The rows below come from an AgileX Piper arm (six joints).
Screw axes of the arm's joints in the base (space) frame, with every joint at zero. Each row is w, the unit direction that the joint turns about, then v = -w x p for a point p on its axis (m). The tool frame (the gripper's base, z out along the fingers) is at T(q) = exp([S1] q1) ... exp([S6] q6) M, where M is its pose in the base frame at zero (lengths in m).
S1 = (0, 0, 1, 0, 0, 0)
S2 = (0, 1, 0, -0.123, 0, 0)
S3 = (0, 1, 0, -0.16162, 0, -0.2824)
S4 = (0.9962, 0, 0.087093, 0, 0.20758, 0)
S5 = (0, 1, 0, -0.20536, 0, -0.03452)
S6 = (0.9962, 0, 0.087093, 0, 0.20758, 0)
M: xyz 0.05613 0 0.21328 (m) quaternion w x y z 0.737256 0 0.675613 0
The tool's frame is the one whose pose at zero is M.
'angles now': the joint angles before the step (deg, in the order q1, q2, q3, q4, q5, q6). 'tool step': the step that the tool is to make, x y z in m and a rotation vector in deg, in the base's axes. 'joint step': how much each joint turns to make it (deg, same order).
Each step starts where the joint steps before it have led.
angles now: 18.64, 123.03, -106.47, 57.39, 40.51, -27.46
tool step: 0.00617, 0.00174, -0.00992, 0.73, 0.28, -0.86
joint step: 0.00, 1.70, -0.56, 1.64, -1.16, -0.91
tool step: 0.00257, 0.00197, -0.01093, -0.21, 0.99, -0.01
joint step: 0.12, 1.28, 0.00, 0.37, -0.23, -0.29
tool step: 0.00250, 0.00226, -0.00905, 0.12, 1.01, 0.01
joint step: 0.12, 1.27, -0.34, 0.47, -0.01, -0.02
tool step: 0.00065, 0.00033, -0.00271, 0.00, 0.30, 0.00
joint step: 0.00, 0.34, -0.04, 0.13, 0.01, -0.04
